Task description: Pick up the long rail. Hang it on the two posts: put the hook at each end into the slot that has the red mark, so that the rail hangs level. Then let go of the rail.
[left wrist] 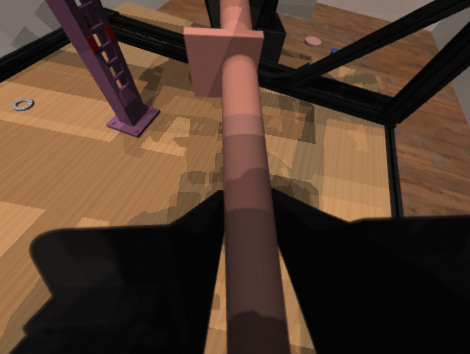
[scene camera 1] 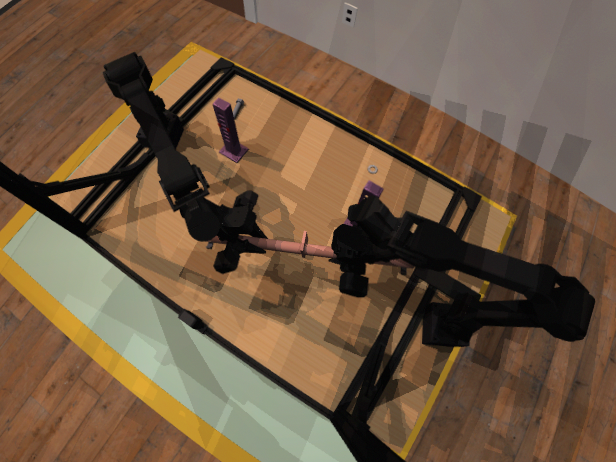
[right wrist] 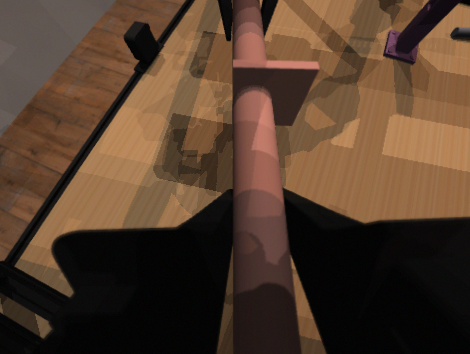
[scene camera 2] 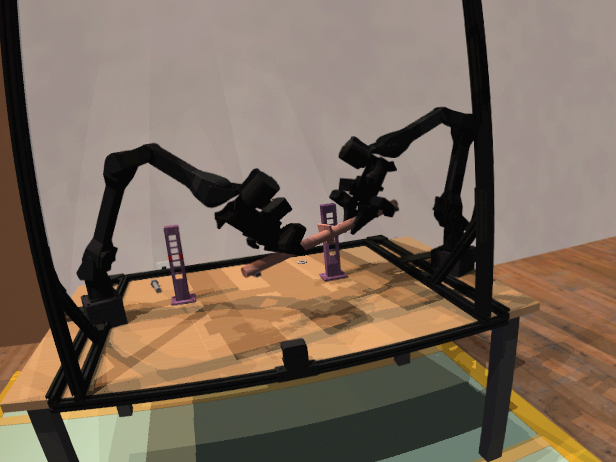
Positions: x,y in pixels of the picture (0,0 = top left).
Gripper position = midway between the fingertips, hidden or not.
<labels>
My left gripper [scene camera 1: 266,247] is part open and touches a long pink rail. My right gripper [scene camera 1: 330,254] grips the long pink rail.
</labels>
